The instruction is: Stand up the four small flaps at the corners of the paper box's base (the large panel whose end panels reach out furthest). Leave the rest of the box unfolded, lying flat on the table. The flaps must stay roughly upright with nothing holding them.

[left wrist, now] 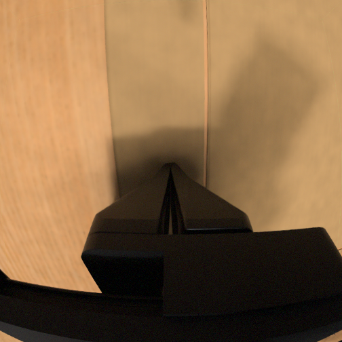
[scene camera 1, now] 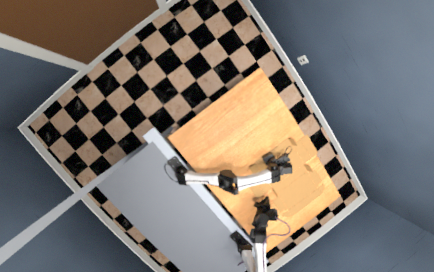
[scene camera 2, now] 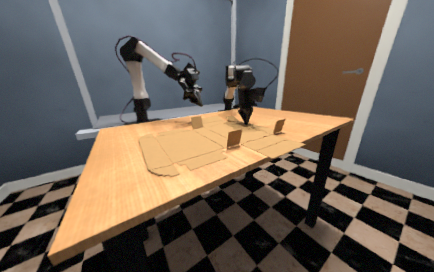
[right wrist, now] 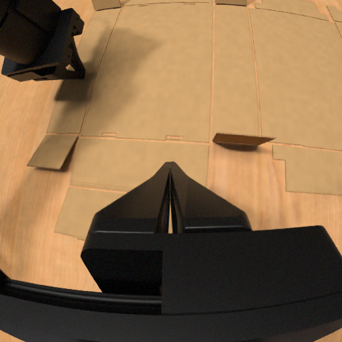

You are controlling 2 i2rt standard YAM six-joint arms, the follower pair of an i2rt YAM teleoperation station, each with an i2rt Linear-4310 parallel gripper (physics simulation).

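Observation:
The paper box's base (scene camera 2: 235, 132) (right wrist: 165, 75) lies flat. Near its right corner in the right wrist view, one small flap (right wrist: 243, 139) (scene camera 2: 197, 122) stands up. Two more flaps, one at the middle (scene camera 2: 234, 139) (right wrist: 231, 2) and one at the right (scene camera 2: 279, 126) (right wrist: 106, 4) of scene camera 2, stand up. The fourth flap (right wrist: 52, 151), lower left in the right wrist view, is partly raised and tilted outward. My left gripper (scene camera 2: 246, 123) (left wrist: 170, 170) is shut and empty, low over the base's narrow side panel. My right gripper (scene camera 2: 201, 104) (right wrist: 169, 169) is shut and empty, above an end panel.
The other box panels (scene camera 2: 180, 146) lie flat, spreading to the left in scene camera 2. The table's long edge (scene camera 2: 165, 201) runs along the front. My two arms stand along the same table side, and the left gripper shows at the top left of the right wrist view.

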